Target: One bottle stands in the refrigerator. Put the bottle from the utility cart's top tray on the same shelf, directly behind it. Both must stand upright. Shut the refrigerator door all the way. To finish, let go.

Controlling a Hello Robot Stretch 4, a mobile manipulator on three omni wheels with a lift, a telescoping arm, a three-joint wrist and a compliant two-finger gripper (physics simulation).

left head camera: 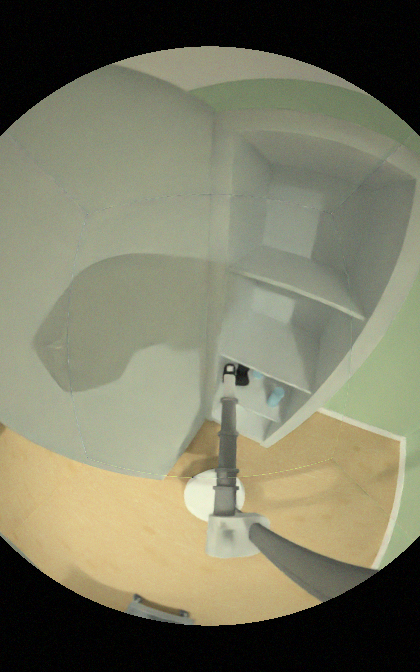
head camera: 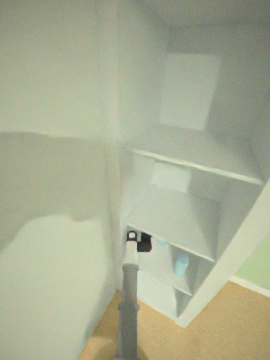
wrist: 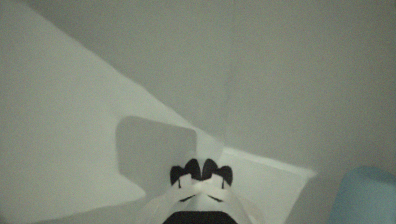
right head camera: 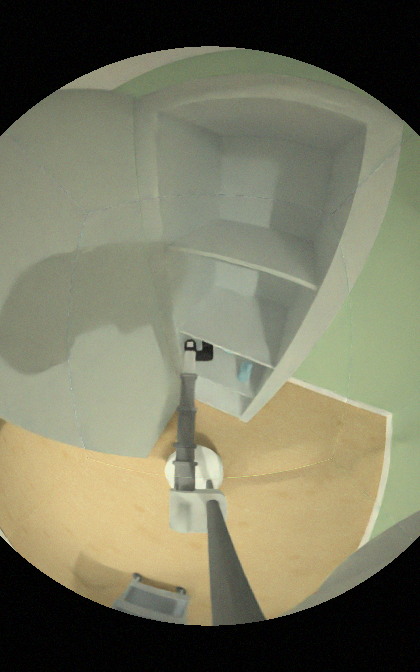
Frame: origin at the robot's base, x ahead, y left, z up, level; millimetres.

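Seen in the pictures: gripper, fingertip midpoint: [wrist: 201,172].
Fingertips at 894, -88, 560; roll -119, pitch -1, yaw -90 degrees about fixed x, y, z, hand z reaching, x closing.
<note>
Offsets run from my fingertips to a thing's middle, as dx, dy, dz.
A light blue bottle @[-292, -226, -1] [head camera: 181,265] [left head camera: 276,396] [right head camera: 245,372] stands upright near the front of the lower refrigerator shelf. Another blue bottle @[-45, -175, -38] [head camera: 162,242] [left head camera: 257,374] [right head camera: 227,351] is farther back, mostly hidden under the shelf above. In the wrist view a blue bottle [wrist: 365,197] is cut off at the lower right; its side slants, and I cannot tell surely whether it is upright. My gripper [wrist: 201,172] is shut, with nothing between its fingertips, inside the left part of that compartment. Its tips are hidden in the head views. The refrigerator door [head camera: 50,200] [left head camera: 125,310] [right head camera: 95,200] is open at the left.
A shelf edge [head camera: 170,241] crosses just above the gripper. The refrigerator's right side [head camera: 225,260] borders the opening. My extended arm [head camera: 130,295] [left head camera: 228,445] [right head camera: 186,425] passes beside the door. The grey utility cart [left head camera: 160,614] [right head camera: 183,605] is at the bottom of both side head views.
</note>
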